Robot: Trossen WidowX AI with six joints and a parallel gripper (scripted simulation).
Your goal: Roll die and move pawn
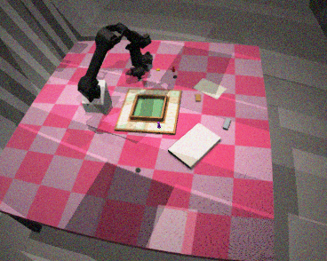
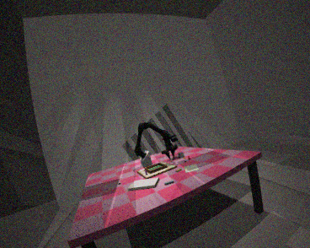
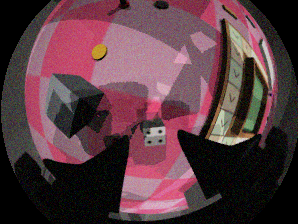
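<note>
Right now my gripper tip is 35 cm to the left of the purple pawn and 15 cm short of it. The rest, counted from my gripper tip: green dice tray 24 cm to the right, 9 cm ahead, 2 cm below; then orange block 32 cm ahead, 15 cm to the right, 2 cm below; then orange piece 9 cm to the left, 9 cm ahead, 3 cm below.
</note>
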